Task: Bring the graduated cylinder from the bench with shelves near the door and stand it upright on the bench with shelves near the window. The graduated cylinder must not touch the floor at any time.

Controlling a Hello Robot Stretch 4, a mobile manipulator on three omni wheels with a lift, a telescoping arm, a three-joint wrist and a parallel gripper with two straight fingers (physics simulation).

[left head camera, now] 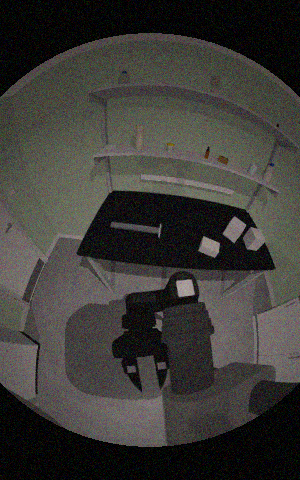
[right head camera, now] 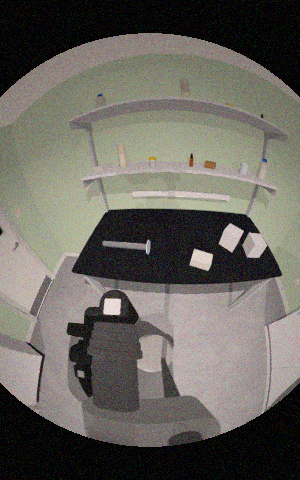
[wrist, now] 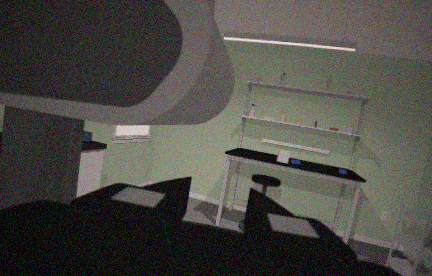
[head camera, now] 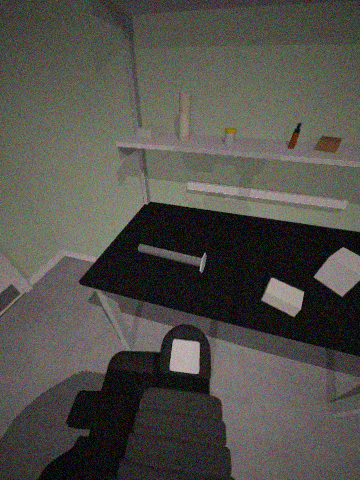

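Where they show: gripper, fingertip midpoint: [left head camera: 150, 388] [wrist: 217, 200]; robot's base, origin of the base link: [right head camera: 152, 351].
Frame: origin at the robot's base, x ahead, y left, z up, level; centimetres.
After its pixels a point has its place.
Note:
The graduated cylinder [head camera: 170, 254] {x 68.2, y 10.0, z 93.7 cm} [left head camera: 132, 228] {x 67.8, y 11.7, z 92.5 cm} [right head camera: 124, 245] {x 67.6, y 9.7, z 93.2 cm} is grey and lies on its side on the black top of the bench with shelves [head camera: 225, 240] {x 87.7, y -18.1, z 88.6 cm} [left head camera: 175, 207] {x 95.9, y -23.4, z 88.7 cm} [right head camera: 170, 225] {x 90.2, y -24.2, z 88.7 cm}, near its left end. Its round foot points right. My gripper [left head camera: 150, 390] {x -6.3, y 6.7, z 119.8 cm} [wrist: 217, 200] {x -6.3, y 6.7, z 119.8 cm} is open and empty. It is off the front of this bench and faces away from it, well apart from the cylinder. In the right head view the arm partly hides it. In the wrist view another shelved bench [wrist: 320, 168] {x -288.4, y 90.8, z 88.7 cm} with a black top stands across the room.
White boxes [head camera: 283, 296] {x 50.4, y -35.2, z 94.5 cm} [head camera: 340, 271] {x 61.6, y -59.5, z 98.6 cm} stand right of the cylinder. A shelf [head camera: 210, 147] {x 93.2, y -4.4, z 134.4 cm} with bottles and jars hangs above. A door [right head camera: 20, 255] {x 81.0, y 163.7, z 73.5 cm} is at the left, a cabinet [right head camera: 285, 350] {x -46.3, y -134.3, z 37.5 cm} at the right. A stool [wrist: 266, 180] {x -288.1, y 33.1, z 63.2 cm} stands before the far bench, which holds a white box [wrist: 283, 156] {x -278.7, y 45.8, z 95.6 cm} and blue items.

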